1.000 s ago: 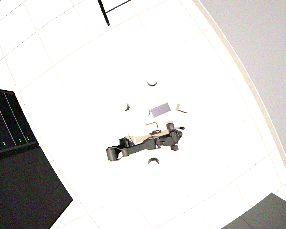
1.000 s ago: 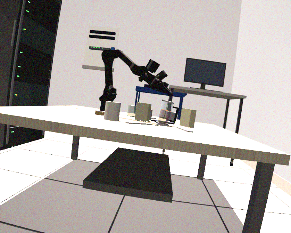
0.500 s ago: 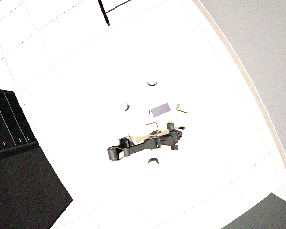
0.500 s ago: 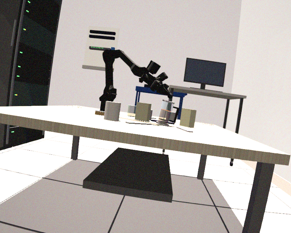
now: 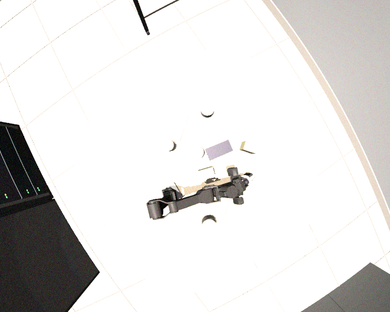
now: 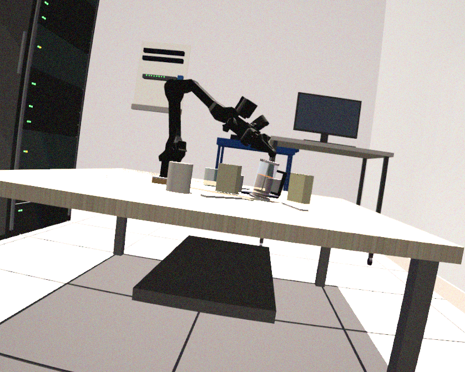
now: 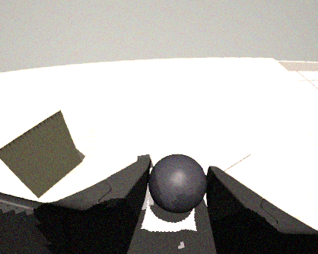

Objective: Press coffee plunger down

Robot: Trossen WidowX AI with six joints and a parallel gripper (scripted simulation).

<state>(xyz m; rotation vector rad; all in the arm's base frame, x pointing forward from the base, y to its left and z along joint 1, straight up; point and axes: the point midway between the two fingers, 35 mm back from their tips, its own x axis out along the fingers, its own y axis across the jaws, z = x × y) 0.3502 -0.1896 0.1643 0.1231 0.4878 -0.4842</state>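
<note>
My gripper tip is now 90 mm above the coffee press and 10 mm to the right of it. The rest, counted from my gripper tip: white cup 320 mm behind, 120 mm below, 70 mm to the right.
</note>
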